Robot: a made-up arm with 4 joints.
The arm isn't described. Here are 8 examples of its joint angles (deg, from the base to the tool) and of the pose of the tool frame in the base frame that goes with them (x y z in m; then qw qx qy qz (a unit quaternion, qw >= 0)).
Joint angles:
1: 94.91 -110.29 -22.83 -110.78
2: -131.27 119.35 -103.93 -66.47
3: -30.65 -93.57 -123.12 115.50
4: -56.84 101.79 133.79 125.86
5: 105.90 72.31 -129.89 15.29
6: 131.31 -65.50 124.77 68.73
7: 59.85 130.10 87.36 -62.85
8: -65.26 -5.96 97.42 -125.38
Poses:
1: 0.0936 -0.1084 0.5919 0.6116 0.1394 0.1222 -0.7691
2: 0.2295 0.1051 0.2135 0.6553 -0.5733 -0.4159 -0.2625
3: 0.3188 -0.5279 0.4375 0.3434 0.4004 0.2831 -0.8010
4: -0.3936 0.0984 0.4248 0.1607 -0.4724 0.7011 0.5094
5: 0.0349 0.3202 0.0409 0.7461 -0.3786 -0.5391 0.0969
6: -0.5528 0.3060 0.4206 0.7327 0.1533 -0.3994 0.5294
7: -0.1192 -0.1247 0.1441 0.3576 -0.8136 0.0270 0.4577
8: 0.0619 -0.3602 0.4398 0.4472 0.8490 -0.2694 -0.0812
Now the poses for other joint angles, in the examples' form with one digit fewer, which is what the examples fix.
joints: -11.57 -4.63 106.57 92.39
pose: 0.112 -0.296 -0.119 0.452 -0.502 0.508 -0.535
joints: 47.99 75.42 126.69 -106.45
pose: -0.317 -0.019 0.388 0.357 -0.313 0.401 0.784
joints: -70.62 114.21 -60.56 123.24
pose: -0.341 0.214 0.469 0.843 0.200 -0.400 0.300
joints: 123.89 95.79 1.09 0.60
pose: -0.074 0.018 0.615 0.312 0.354 -0.648 -0.598
